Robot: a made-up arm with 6 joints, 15 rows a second.
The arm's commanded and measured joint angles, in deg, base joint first. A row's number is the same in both.
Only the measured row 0 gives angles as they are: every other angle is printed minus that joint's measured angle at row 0.
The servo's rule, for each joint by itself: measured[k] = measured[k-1] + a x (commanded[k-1-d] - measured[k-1]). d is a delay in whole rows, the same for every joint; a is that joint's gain. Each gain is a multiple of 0.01, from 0.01 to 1. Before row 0 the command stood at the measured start. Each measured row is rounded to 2 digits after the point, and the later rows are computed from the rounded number. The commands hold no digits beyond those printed.
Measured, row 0: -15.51, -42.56, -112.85, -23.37, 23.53, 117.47
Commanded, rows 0 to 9: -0.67, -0.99, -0.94, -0.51, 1.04, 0.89; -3.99, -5.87, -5.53, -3.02, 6.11, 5.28; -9.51, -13.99, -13.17, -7.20, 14.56, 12.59; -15.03, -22.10, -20.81, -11.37, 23.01, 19.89; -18.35, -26.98, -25.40, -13.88, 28.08, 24.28; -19.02, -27.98, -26.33, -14.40, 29.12, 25.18; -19.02, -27.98, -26.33, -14.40, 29.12, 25.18; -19.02, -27.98, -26.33, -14.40, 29.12, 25.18; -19.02, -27.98, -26.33, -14.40, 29.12, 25.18; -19.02, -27.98, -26.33, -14.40, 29.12, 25.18
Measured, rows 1 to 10: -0.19, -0.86, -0.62, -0.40, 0.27, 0.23; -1.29, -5.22, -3.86, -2.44, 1.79, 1.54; -3.67, -12.85, -10.00, -6.15, 5.11, 4.41; -6.96, -20.90, -17.13, -10.22, 9.76, 8.43; -10.26, -26.19, -22.59, -13.07, 14.52, 12.55; -12.80, -27.75, -25.06, -14.11, 18.32, 15.83; -14.60, -27.95, -25.90, -14.34, 21.13, 18.26; -15.88, -27.98, -26.18, -14.39, 23.21, 20.06; -16.79, -27.98, -26.28, -14.40, 24.75, 21.39; -17.44, -27.98, -26.31, -14.40, 25.89, 22.38
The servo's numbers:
d 0
a 0.29 0.87 0.66 0.78 0.26 0.26

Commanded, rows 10 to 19: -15.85, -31.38, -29.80, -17.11, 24.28, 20.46; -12.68, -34.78, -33.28, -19.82, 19.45, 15.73; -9.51, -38.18, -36.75, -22.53, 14.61, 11.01; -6.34, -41.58, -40.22, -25.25, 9.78, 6.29; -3.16, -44.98, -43.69, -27.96, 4.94, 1.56; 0.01, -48.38, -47.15, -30.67, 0.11, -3.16; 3.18, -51.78, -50.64, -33.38, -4.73, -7.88; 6.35, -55.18, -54.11, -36.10, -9.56, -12.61; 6.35, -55.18, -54.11, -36.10, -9.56, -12.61; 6.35, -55.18, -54.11, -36.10, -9.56, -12.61
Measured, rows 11 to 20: -16.98, -30.94, -28.61, -16.51, 25.47, 21.88; -15.73, -34.28, -31.69, -19.09, 23.90, 20.28; -13.93, -37.67, -35.03, -21.77, 21.48, 17.87; -11.73, -41.07, -38.46, -24.48, 18.44, 14.86; -9.24, -44.47, -41.91, -27.19, 14.93, 11.40; -6.56, -47.87, -45.37, -29.90, 11.08, 7.61; -3.74, -51.27, -48.85, -32.61, 6.97, 3.58; -0.81, -54.67, -52.32, -35.33, 2.67, -0.63; 1.27, -55.11, -53.50, -35.93, -0.51, -3.74; 2.74, -55.17, -53.90, -36.06, -2.86, -6.05
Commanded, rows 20 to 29: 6.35, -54.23, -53.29, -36.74, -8.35, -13.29; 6.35, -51.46, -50.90, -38.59, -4.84, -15.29; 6.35, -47.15, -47.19, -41.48, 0.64, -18.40; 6.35, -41.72, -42.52, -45.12, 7.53, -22.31; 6.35, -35.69, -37.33, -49.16, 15.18, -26.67; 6.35, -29.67, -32.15, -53.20, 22.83, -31.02; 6.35, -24.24, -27.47, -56.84, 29.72, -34.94; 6.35, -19.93, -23.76, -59.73, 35.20, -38.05; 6.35, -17.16, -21.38, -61.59, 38.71, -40.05; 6.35, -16.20, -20.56, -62.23, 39.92, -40.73
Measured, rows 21 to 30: 3.79, -54.35, -53.50, -36.59, -4.29, -7.93; 4.53, -51.84, -51.78, -38.15, -4.43, -9.84; 5.06, -47.76, -48.75, -40.75, -3.11, -12.07; 5.43, -42.51, -44.64, -44.16, -0.34, -14.73; 5.70, -36.58, -39.82, -48.06, 3.70, -17.83; 5.89, -30.57, -34.76, -52.07, 8.67, -21.26; 6.02, -25.06, -29.95, -55.79, 14.14, -24.82; 6.12, -20.60, -25.86, -58.86, 19.62, -28.26; 6.19, -17.61, -22.90, -60.99, 24.58, -31.33; 6.24, -16.38, -21.36, -61.96, 28.57, -33.77
